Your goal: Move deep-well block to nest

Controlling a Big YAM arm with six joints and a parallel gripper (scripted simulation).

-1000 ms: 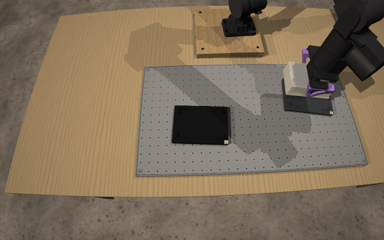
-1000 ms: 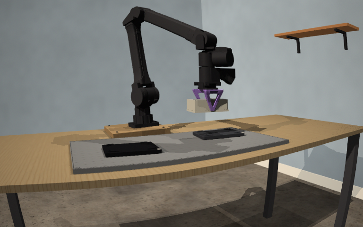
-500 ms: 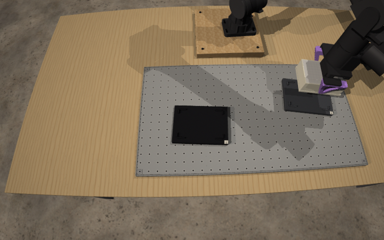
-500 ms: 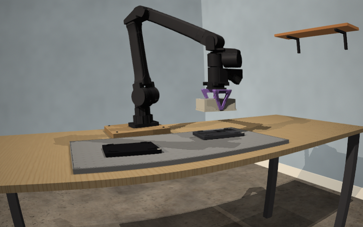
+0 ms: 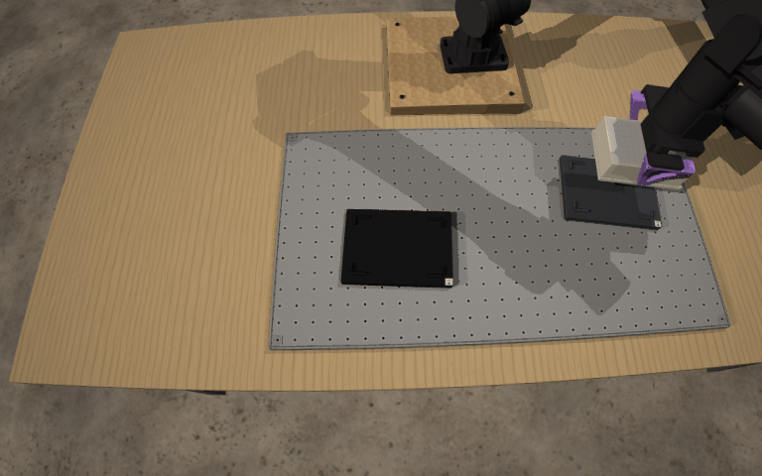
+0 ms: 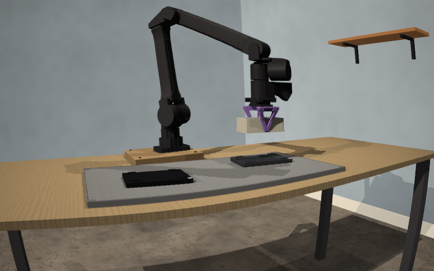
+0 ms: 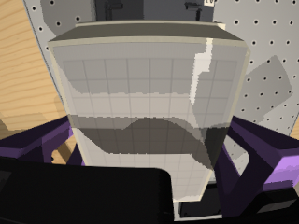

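Right now the cream 96-well deep-well block is 10 mm above my hand. Also, from my hand: black nest N1 (360 mm to the right, 100 mm below, 70 mm ahead); then black plate nest N2 (100 mm below).
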